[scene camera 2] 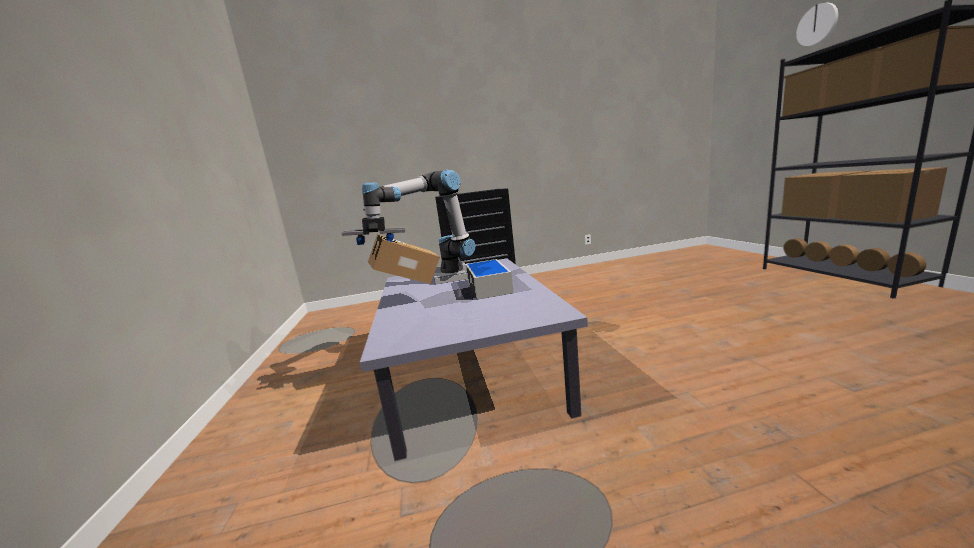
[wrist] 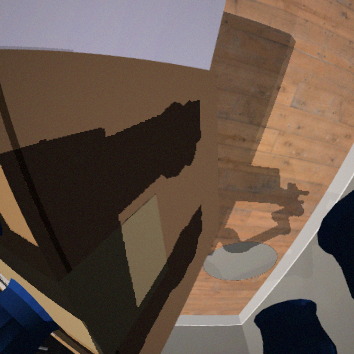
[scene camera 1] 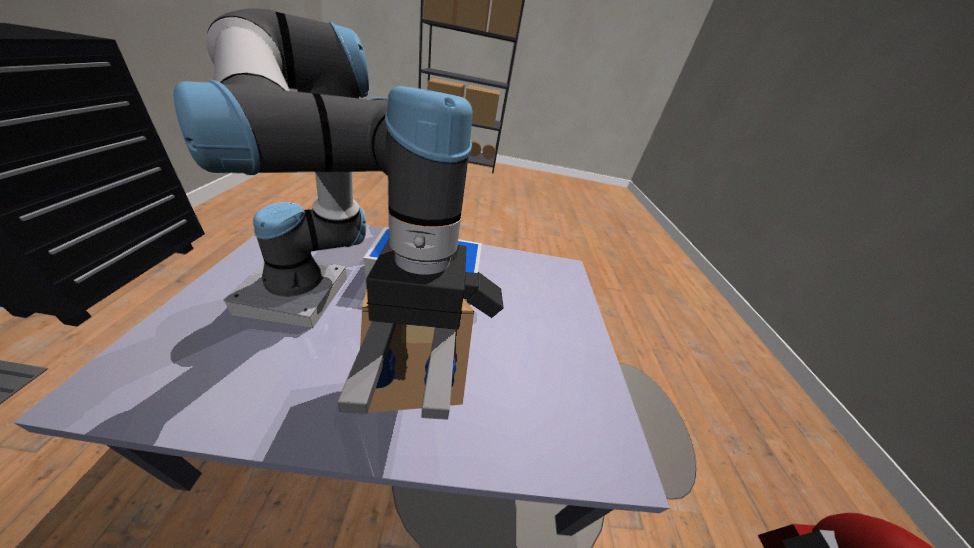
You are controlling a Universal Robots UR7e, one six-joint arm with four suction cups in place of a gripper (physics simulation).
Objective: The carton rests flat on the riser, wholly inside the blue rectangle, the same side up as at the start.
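Places are measured from the arm's base along level axes (x right, y ahead, z up), in millimetres.
Pixels of known places: end effector, tool point: [scene camera 2: 375, 242] [wrist: 166, 269] [scene camera 1: 419, 335]; arm's base, origin of the base link: [scene camera 2: 452, 269] [scene camera 1: 293, 278].
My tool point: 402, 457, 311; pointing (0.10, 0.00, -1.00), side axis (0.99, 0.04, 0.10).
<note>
For each thing: its middle in the pictures, then the offset to it from my tool point, as dx, dy, dz. Level surfaces: height alone.
- brown carton, body centre: [wrist: 39, 179] [scene camera 1: 408, 323] [scene camera 2: 404, 259] -120, -42, -116
- riser, body centre: [scene camera 1: 427, 263] [scene camera 2: 487, 277] -566, -82, -306
- bare blue rectangle, body centre: [scene camera 1: 427, 249] [scene camera 2: 486, 267] -566, -82, -246
- table, its level: dz -366
The brown carton [scene camera 1: 408, 391] [scene camera 2: 391, 260] [wrist: 150, 85] hangs tilted in the air, its end under the cups higher and its end toward the riser lower. Its white label shows on the long side in scene camera 2. My suction gripper [scene camera 1: 412, 368] [scene camera 2: 375, 238] is shut on the carton: the cups nearer the arm's base meet its raised end, and the outer cups stand off it. In the wrist view two outer dark cups show at the right. The riser [scene camera 2: 495, 282] stands on the table, with the bare blue rectangle [scene camera 1: 471, 253] [scene camera 2: 487, 267] on its top.
The table [scene camera 1: 531, 436] [scene camera 2: 476, 327] carries the arm's base [scene camera 1: 272, 303] beside the riser. A black drawer cabinet [scene camera 1: 81, 170] [scene camera 2: 487, 221] stands behind the arm. A shelf rack [scene camera 2: 781, 136] with boxes is far off. A red object [scene camera 1: 878, 528] shows at the lower right in scene camera 1.
</note>
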